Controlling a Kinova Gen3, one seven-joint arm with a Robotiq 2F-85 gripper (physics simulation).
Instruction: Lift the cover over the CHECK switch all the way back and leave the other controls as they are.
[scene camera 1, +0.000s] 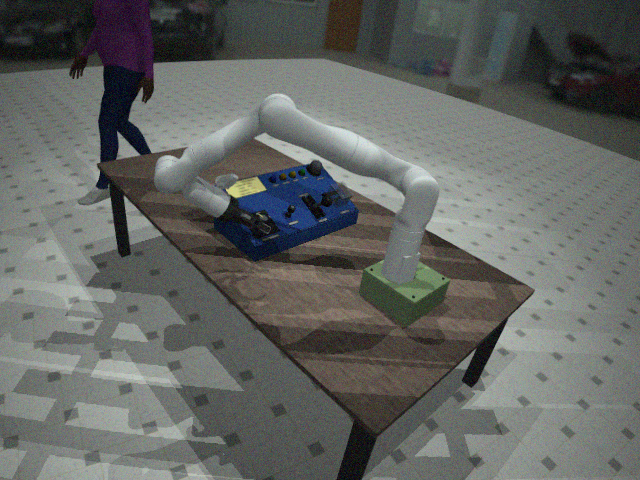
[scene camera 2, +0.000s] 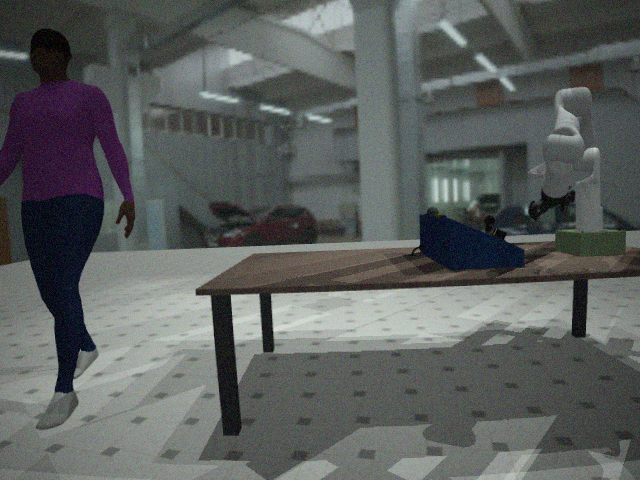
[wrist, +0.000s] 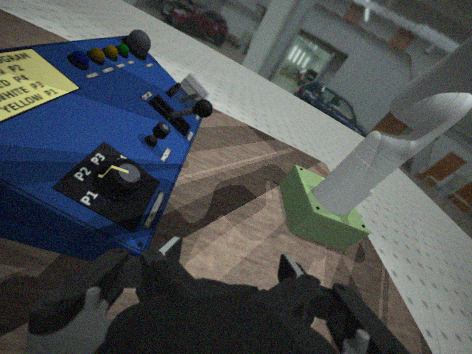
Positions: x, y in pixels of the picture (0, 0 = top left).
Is the gripper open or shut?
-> Open.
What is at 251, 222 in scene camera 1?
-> The gripper.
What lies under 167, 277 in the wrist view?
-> The gripper.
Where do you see a clear hinged cover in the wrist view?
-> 189, 91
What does the gripper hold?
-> Nothing.
